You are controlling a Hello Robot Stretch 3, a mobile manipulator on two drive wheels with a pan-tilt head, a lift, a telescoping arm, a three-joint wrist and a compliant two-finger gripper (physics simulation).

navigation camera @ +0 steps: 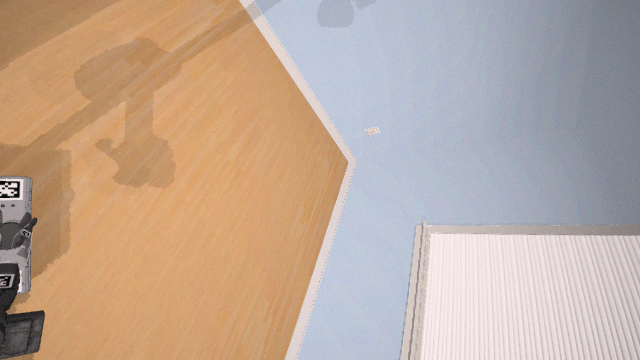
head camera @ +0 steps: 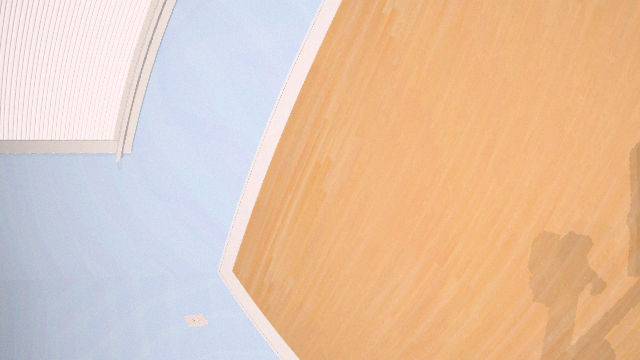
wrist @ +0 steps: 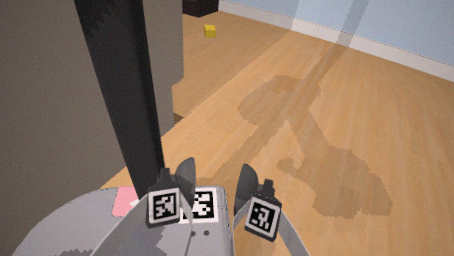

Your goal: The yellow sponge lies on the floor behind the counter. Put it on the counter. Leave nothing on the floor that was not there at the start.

Note:
The pictures show: my gripper, a counter and a window with white blind.

